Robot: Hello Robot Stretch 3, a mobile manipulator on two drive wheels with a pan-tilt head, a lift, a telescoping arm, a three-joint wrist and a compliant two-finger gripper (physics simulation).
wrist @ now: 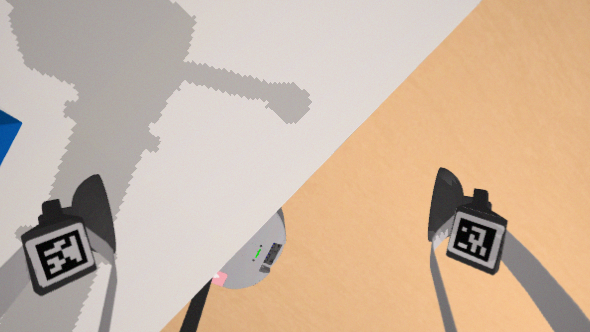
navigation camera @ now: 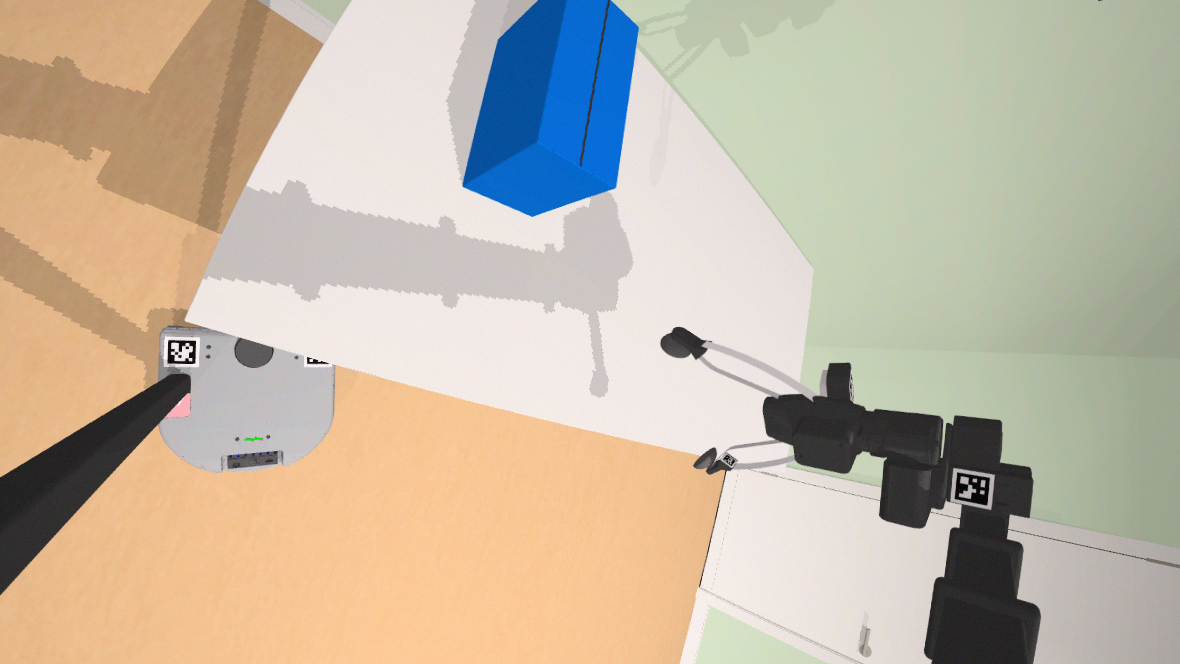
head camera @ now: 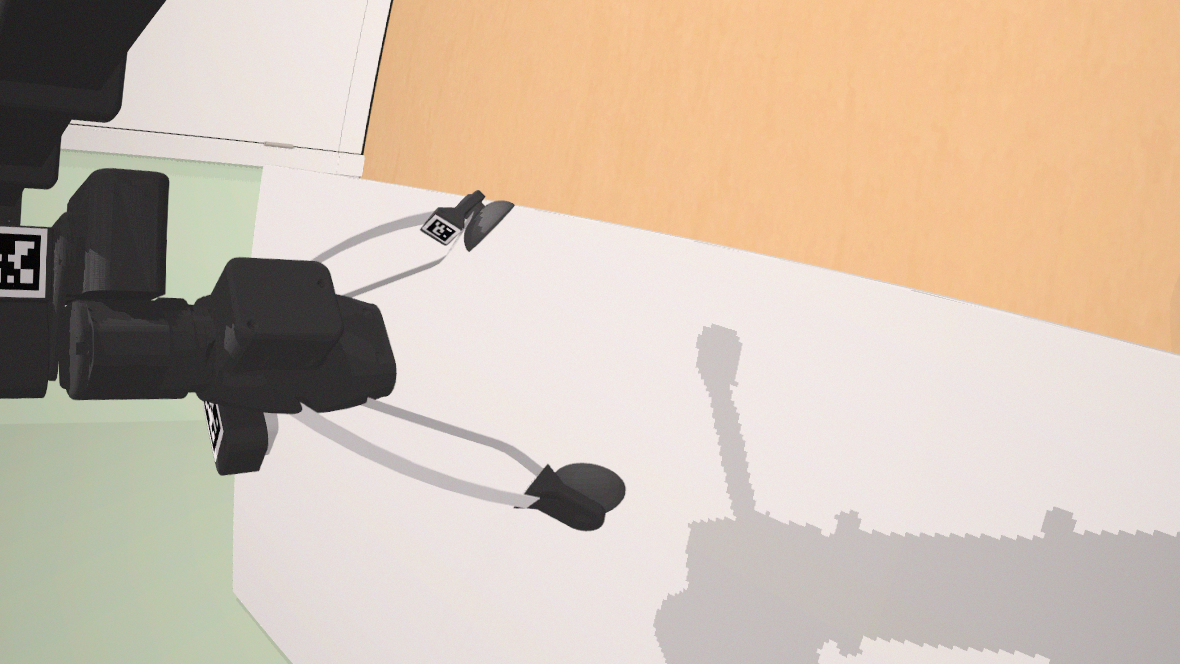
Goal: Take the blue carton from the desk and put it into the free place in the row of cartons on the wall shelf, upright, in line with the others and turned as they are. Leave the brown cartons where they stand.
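Seen in the pictures: gripper, between the fingertips: (wrist: 276,198) (navigation camera: 680,403) (head camera: 558,349); robot's base, origin of its link: (navigation camera: 254,348).
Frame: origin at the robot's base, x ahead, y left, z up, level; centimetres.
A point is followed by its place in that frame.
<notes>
The blue carton (navigation camera: 515,107) @(x 33.2, y -23.3, z 83.3 cm) (wrist: 7,135) @(x 24.4, y -32.6, z 73.5 cm) sits on the white desk (head camera: 825,396) @(x 1.4, y -40.0, z 72.0 cm) (navigation camera: 346,148) @(x 27.0, y -7.4, z 72.0 cm) (wrist: 350,50) @(x -5.7, y -58.4, z 72.0 cm). In the navigation view it is at the top centre, cut off by the frame edge, with a dark line along one long face. In the wrist view one corner shows at the left edge. It does not show in the head view. My gripper (head camera: 538,360) @(x -2.2, y -44.9, z 92.8 cm) (navigation camera: 693,401) @(x -2.2, y -44.9, z 92.8 cm) (wrist: 276,198) @(x -2.2, y -44.9, z 92.8 cm) is open and empty, above the desk's edge near a corner, apart from the carton. The wall shelf and the brown cartons do not show.
A white panelled unit (head camera: 239,66) @(x -88.7, y -227.2, z 44.8 cm) (navigation camera: 792,528) @(x -93.7, y -225.7, z 47.0 cm) with a handle stands beside the desk's end. The green wall (navigation camera: 948,206) @(x 45.6, y -136.4, z 117.4 cm) runs behind the desk. My grey wheeled base (navigation camera: 247,404) @(x -11.3, y 1.1, z 16.0 cm) (wrist: 250,265) @(x -18.7, y 5.2, z 15.9 cm) is partly under the desk's near corner. The arm's shadow falls across the desk.
</notes>
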